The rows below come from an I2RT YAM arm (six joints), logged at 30 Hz.
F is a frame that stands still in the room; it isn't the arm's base.
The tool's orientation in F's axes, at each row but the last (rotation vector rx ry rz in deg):
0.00 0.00 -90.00
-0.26 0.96 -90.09
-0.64 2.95 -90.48
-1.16 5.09 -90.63
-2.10 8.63 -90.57
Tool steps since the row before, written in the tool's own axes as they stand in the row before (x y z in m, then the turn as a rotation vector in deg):
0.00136 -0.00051 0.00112 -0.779 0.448 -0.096
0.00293 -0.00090 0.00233 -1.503 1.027 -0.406
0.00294 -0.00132 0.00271 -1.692 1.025 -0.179
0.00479 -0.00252 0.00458 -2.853 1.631 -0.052
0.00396 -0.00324 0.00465 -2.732 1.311 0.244
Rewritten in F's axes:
-0.00051 -0.00136 0.00112 0.448 0.779 -0.096
-0.00087 -0.00295 0.00232 1.024 1.505 -0.408
-0.00124 -0.00300 0.00268 1.033 1.688 -0.177
-0.00226 -0.00496 0.00453 1.662 2.835 -0.042
-0.00273 -0.00426 0.00471 1.377 2.696 0.281

